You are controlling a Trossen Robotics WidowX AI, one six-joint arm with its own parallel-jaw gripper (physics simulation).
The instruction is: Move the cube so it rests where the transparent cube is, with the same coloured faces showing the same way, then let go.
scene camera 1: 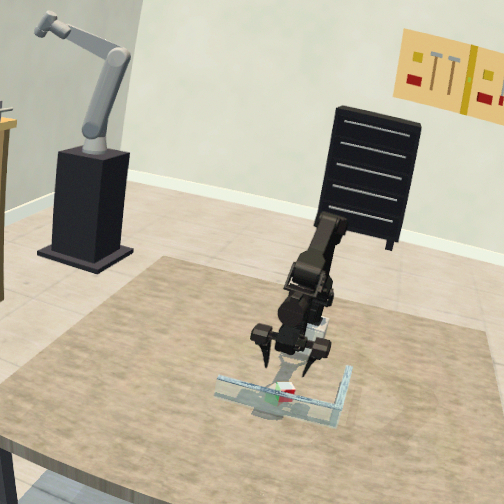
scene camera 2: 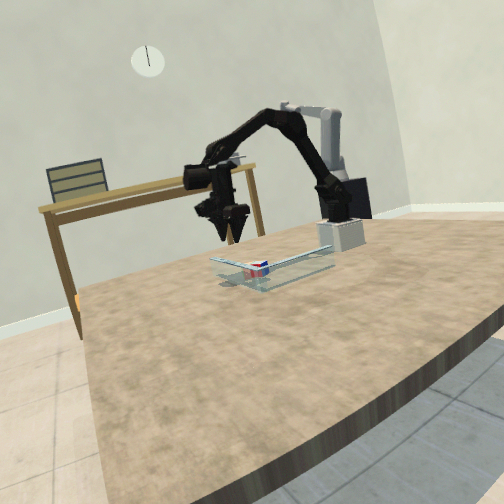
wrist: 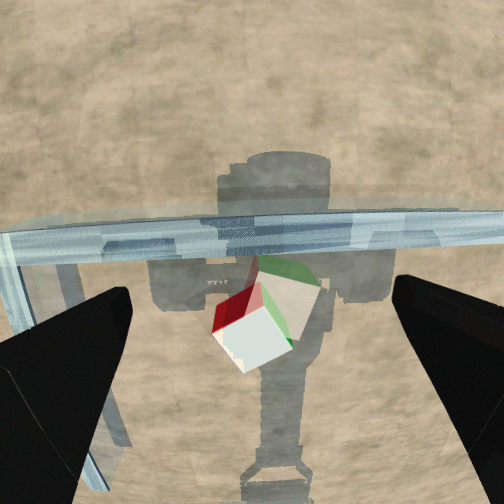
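The cube lies on the table with white, red and green faces showing. It also shows in scene camera 1 and in scene camera 2. A transparent cube with faint green and red faces overlaps it, slightly offset and turned. My gripper hangs above the cube, open and empty, fingers spread wide to either side. It also shows in scene camera 2.
A translucent L-shaped rail lies on the table around the cube; its long bar runs just beyond the cube. A black slatted cabinet, a second arm on a pedestal and a wooden side table stand off the table.
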